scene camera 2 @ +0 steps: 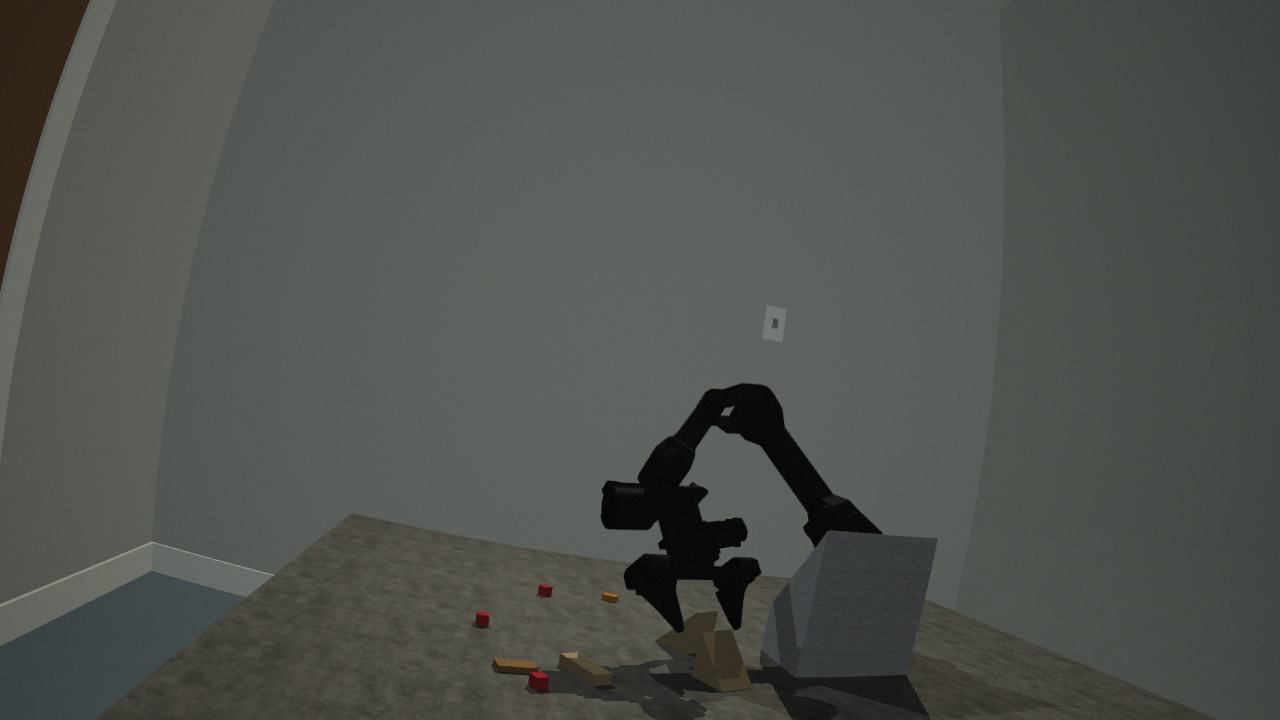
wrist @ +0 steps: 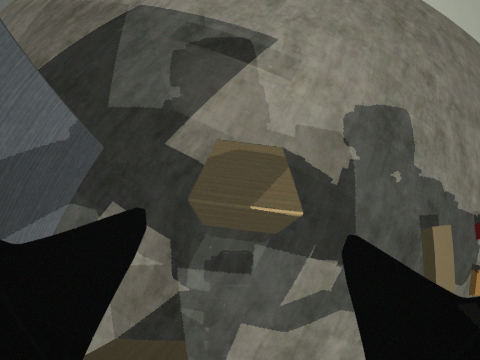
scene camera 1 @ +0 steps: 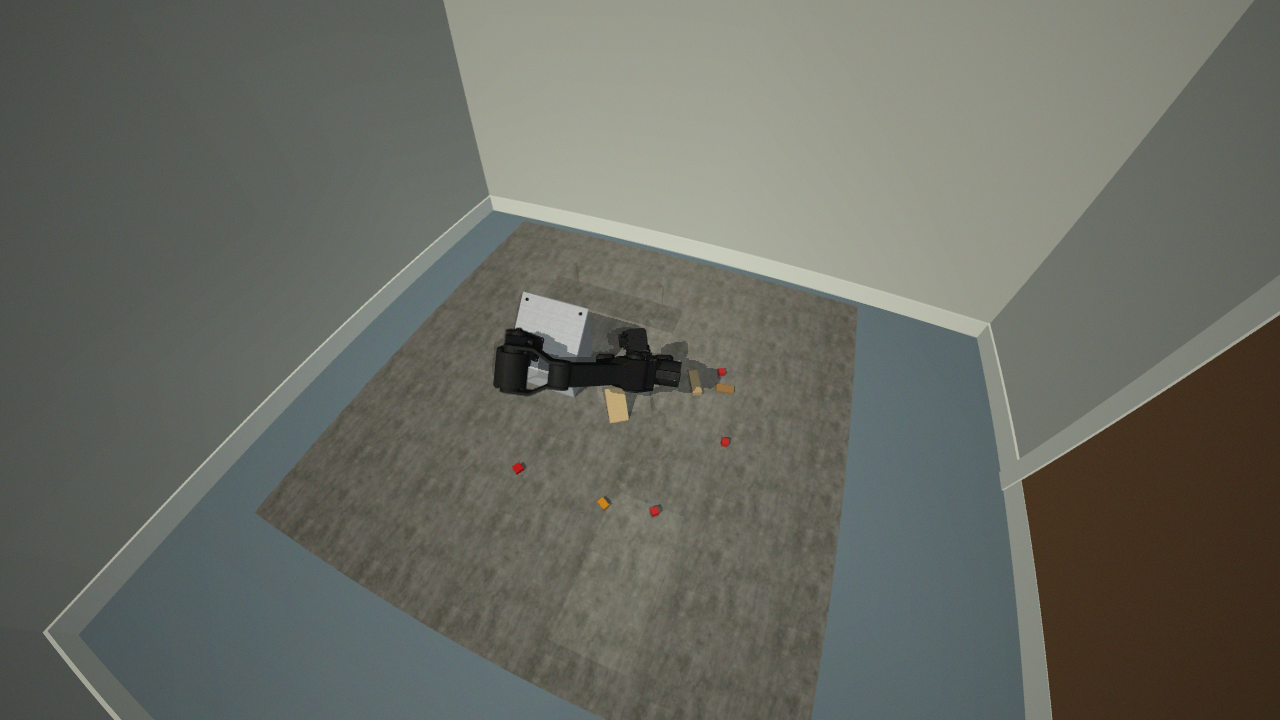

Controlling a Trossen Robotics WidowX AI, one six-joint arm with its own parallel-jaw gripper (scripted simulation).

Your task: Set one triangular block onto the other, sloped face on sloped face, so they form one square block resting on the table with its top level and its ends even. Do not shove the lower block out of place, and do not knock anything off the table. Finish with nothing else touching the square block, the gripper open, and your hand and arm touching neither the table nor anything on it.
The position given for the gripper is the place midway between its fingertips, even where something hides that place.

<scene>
The gripper [scene camera 2: 710,630] is open, holding nothing. Further things: a tan triangular block [wrist: 248,186] and a tan triangular block [scene camera 2: 687,641].
The gripper is seen too in the wrist view [wrist: 246,233] and in scene camera 1 [scene camera 1: 634,365].
</scene>
